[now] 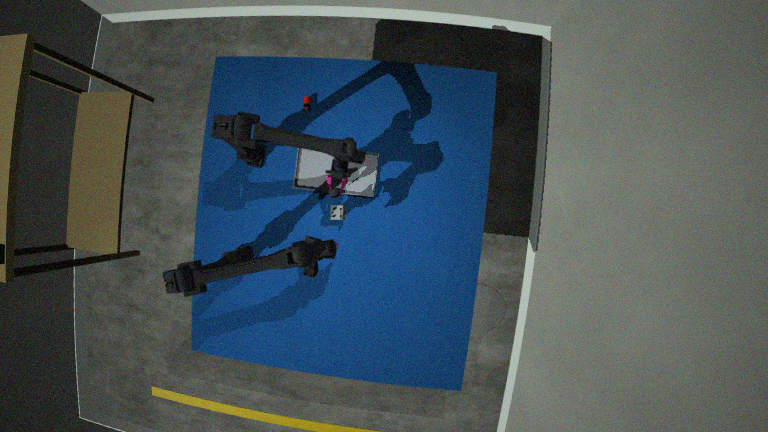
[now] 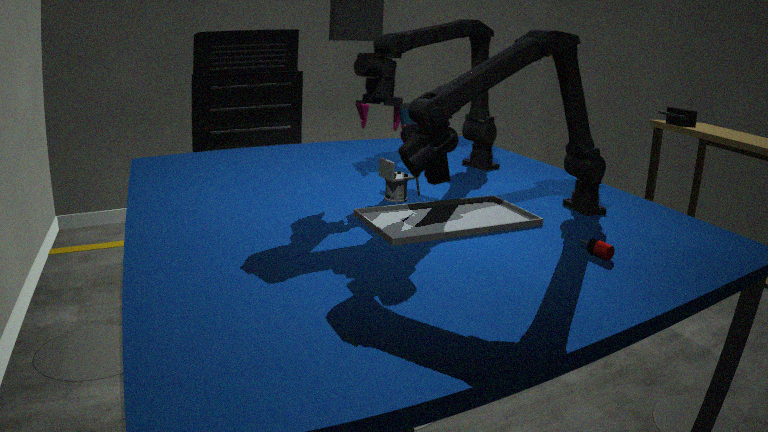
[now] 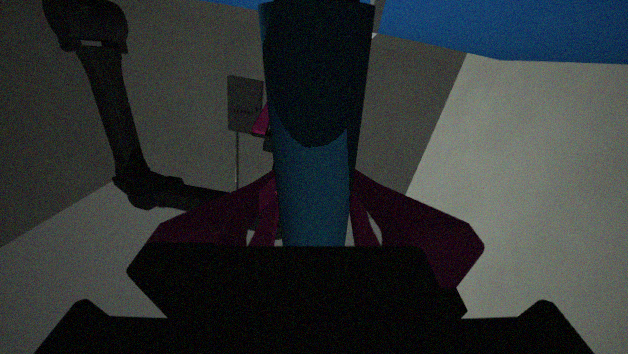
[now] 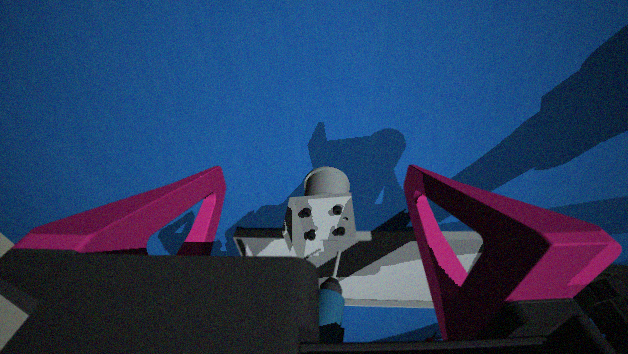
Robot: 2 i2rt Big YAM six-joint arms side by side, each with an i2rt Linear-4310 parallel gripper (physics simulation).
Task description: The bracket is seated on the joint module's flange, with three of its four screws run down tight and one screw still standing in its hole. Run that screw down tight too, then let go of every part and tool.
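Seen in the pictures: left gripper, fingertip midpoint: (image 2: 409, 134) (image 3: 314, 177); right gripper, fingertip midpoint: (image 2: 379, 129) (image 4: 314, 175); left arm's base at its link origin: (image 1: 257, 155) (image 2: 584, 208) (image 4: 592, 283); right arm's base at its link origin: (image 1: 245, 257) (image 2: 480, 166).
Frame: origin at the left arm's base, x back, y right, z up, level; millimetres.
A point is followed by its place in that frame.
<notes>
The grey joint module (image 2: 396, 191) {x -521, y 167, z 29 mm} (image 4: 327, 181) {x -512, y 223, z 28 mm} stands upright on the table. The pale bracket (image 1: 336, 212) {x -507, y 195, z 66 mm} (image 2: 386, 168) {x -546, y 184, z 89 mm} (image 4: 322, 220) {x -514, y 194, z 66 mm} sits on its flange, its upright plate at one edge. Several dark screw heads show on it; which one stands higher I cannot tell. My left gripper (image 1: 336, 185) {x -513, y 117, z 191 mm} (image 3: 314, 177) {x -513, y 117, z 191 mm} is shut on the blue-handled screwdriver (image 3: 315, 200) {x -510, y 84, z 185 mm} (image 4: 331, 306) {x -497, y 120, z 132 mm}. The driver's thin shaft (image 2: 417, 185) {x -493, y 94, z 63 mm} (image 4: 337, 265) {x -489, y 98, z 62 mm} points down beside the bracket, apart from the screws. My right gripper (image 2: 380, 127) {x -518, y 338, z 169 mm} (image 4: 314, 175) {x -518, y 338, z 169 mm} is open and empty, high above the table.
A shallow grey tray (image 1: 295, 169) {x -235, y 31, z 14 mm} (image 2: 467, 232) {x -453, y -117, z 8 mm} (image 4: 390, 303) {x -363, y -104, z 10 mm} lies beside the module, under the left arm. A red-handled tool (image 1: 306, 102) {x -215, y -316, z 32 mm} (image 2: 602, 249) {x -225, y -337, z 24 mm} lies on the blue table top near the left arm's base.
</notes>
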